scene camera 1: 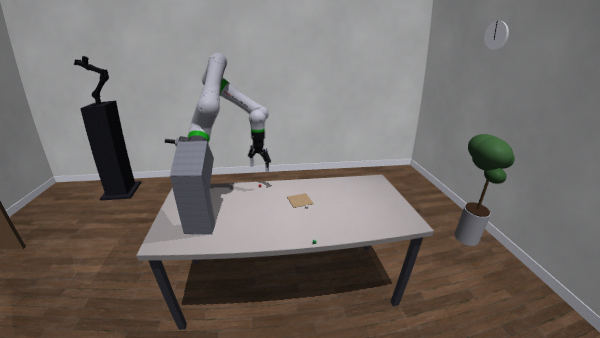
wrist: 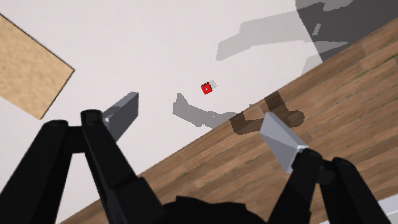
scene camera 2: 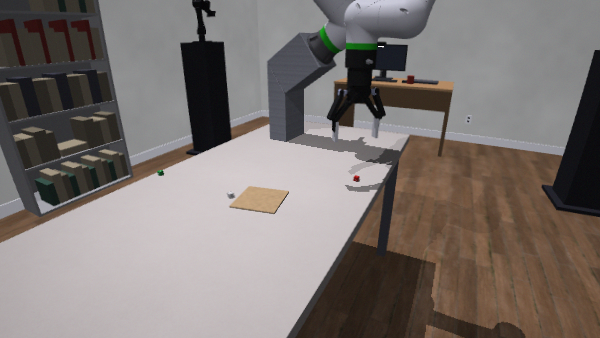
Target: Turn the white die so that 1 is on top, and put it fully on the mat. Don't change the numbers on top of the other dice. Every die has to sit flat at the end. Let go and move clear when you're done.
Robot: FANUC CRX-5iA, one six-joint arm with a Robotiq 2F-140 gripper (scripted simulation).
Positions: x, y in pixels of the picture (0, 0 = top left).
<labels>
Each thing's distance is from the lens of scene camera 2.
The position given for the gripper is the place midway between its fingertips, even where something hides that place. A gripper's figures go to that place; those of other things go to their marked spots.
gripper (scene camera 2: 355, 139): 102 cm
tan mat (scene camera 2: 266, 200): 93 cm
</labels>
